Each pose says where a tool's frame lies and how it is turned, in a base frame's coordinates. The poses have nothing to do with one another.
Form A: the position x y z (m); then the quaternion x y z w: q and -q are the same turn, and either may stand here.
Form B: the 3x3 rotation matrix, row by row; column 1 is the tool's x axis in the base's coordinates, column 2 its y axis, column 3 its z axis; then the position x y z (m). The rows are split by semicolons. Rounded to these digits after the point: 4 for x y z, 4 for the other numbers.
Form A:
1: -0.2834 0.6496 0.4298 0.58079 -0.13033 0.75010 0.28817
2: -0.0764 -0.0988 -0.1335 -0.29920 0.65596 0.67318 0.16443
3: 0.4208 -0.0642 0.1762 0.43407 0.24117 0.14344 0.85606
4: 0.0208 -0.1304 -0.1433 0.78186 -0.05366 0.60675 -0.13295
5: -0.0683 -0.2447 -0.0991 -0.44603 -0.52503 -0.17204 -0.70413
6: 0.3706 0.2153 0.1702 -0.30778 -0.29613 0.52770 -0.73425
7: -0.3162 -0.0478 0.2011 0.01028 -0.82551 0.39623 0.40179
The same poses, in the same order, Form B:
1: -0.1593 -0.5837 0.7962; 0.2809 -0.7999 -0.5303; 0.9464 0.1392 0.2914; -0.2834 0.6496 0.4298
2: -0.7669 -0.6139 -0.1871; -0.1711 -0.0854 0.9815; -0.6185 0.7848 -0.0396; -0.0764 -0.0988 -0.1335
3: 0.8425 -0.0362 0.5374; 0.4550 0.5820 -0.6740; -0.2884 0.8124 0.5068; 0.4208 -0.0642 0.1762
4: 0.2580 0.0774 0.9630; -0.2452 -0.9589 0.1428; 0.9345 -0.2730 -0.2284; 0.0208 -0.1304 -0.1433
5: 0.3895 0.2261 0.8929; 0.7106 0.5429 -0.4475; -0.5859 0.8088 0.0508; -0.0683 -0.2447 -0.0991
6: 0.2677 0.9572 0.1100; -0.5926 0.2536 -0.7645; -0.7597 0.1394 0.6352; 0.3706 0.2153 0.1702
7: -0.6769 -0.3354 -0.6552; 0.3014 0.6858 -0.6624; 0.6715 -0.6459 -0.3631; -0.3162 -0.0478 0.2011
